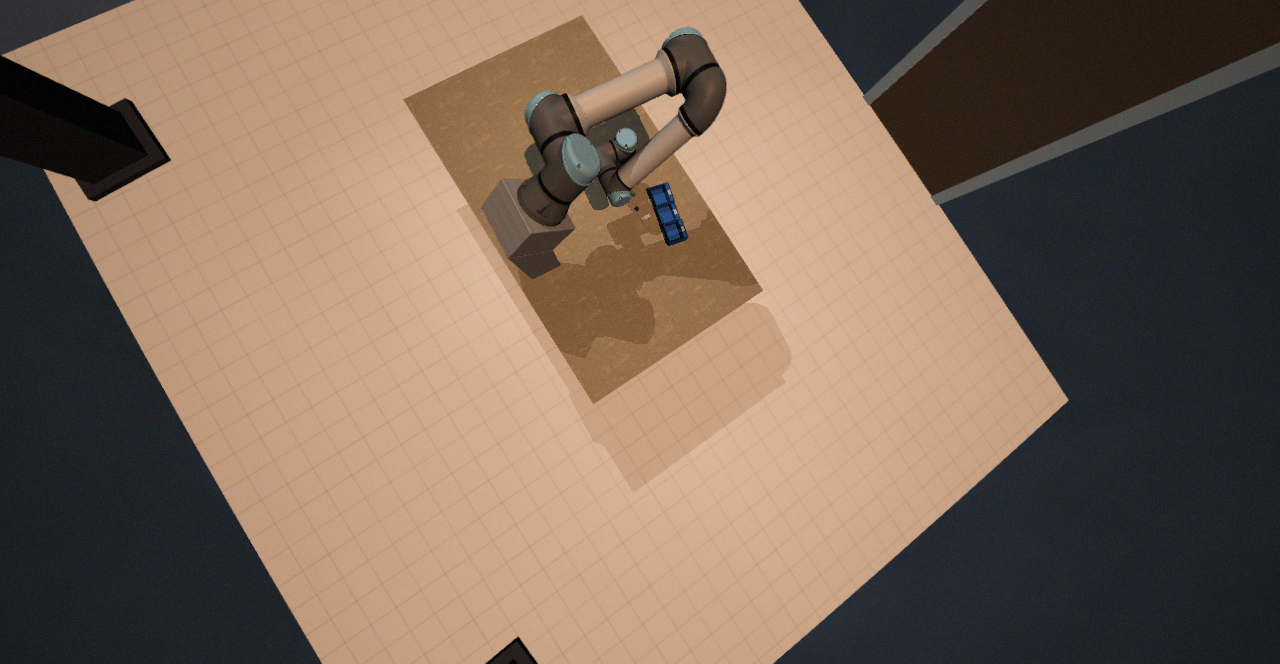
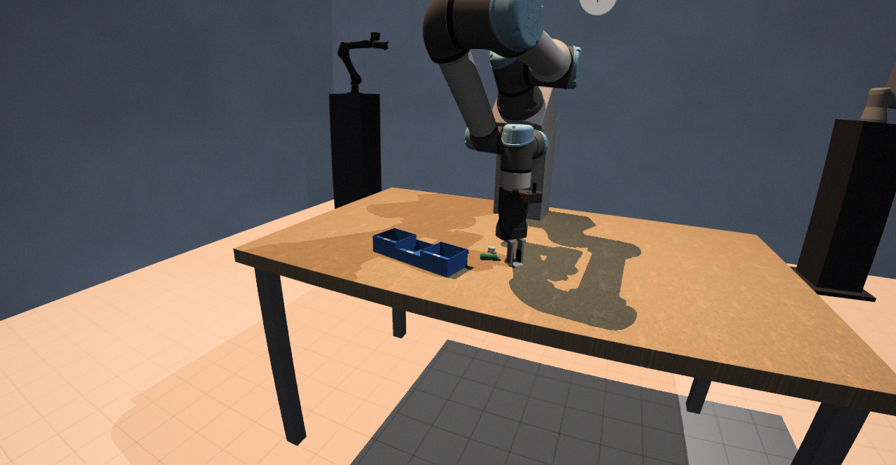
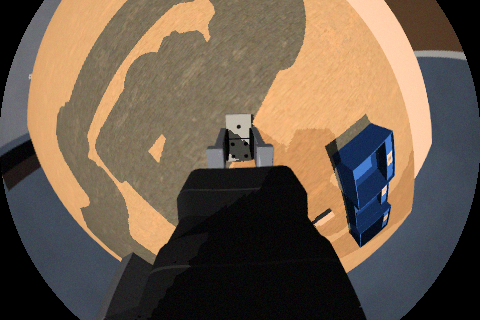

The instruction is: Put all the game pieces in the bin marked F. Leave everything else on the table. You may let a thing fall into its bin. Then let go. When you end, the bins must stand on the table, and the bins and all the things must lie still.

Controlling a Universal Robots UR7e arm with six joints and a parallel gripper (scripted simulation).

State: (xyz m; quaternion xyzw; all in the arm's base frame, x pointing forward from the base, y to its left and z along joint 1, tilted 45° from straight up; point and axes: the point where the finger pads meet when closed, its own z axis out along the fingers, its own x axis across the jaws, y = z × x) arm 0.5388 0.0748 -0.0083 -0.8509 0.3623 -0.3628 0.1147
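Right now the pale domino-like tile is 10 mm below my hand. Also, from my hand: green cylinder: 10 mm behind, 70 mm to the right, 10 mm below; then black piece: 30 mm behind, 140 mm to the right, 20 mm below; then pale cube: 60 mm behind, 70 mm to the right, 10 mm below.
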